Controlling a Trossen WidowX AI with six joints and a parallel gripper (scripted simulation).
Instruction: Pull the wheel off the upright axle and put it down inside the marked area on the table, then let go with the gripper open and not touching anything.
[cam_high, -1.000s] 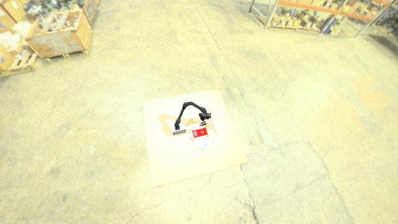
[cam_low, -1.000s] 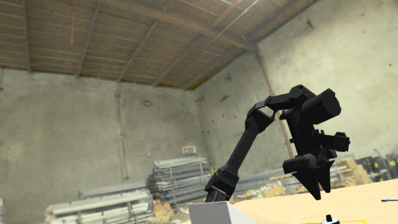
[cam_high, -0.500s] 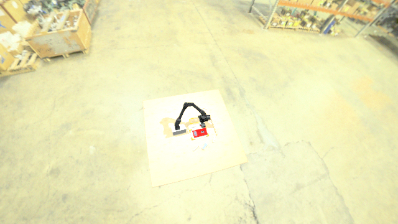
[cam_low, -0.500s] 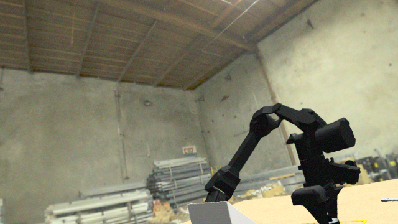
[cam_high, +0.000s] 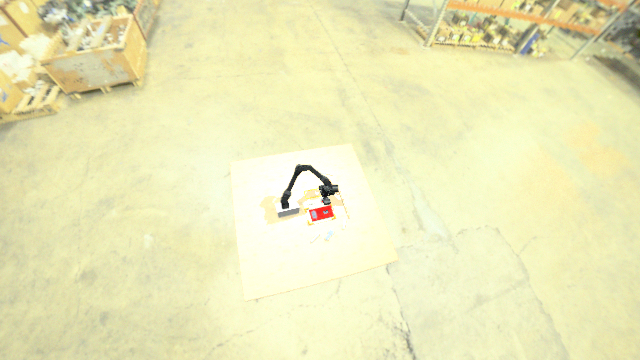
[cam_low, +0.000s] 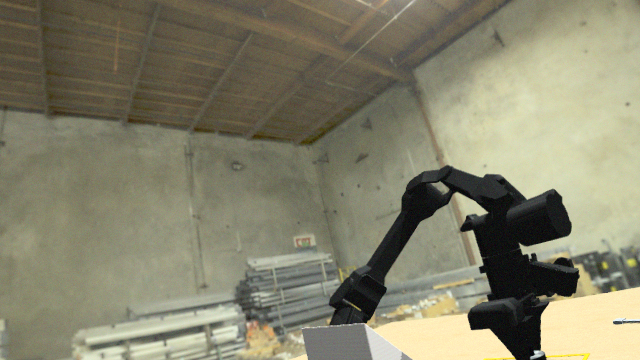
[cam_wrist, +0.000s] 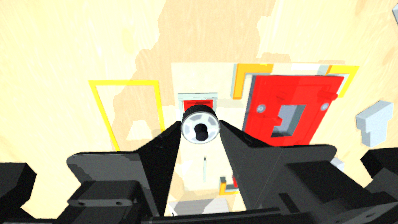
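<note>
My gripper tip is right at the black axle. From my gripper tip the other things lie so: white wheel: right at my gripper tip.
</note>
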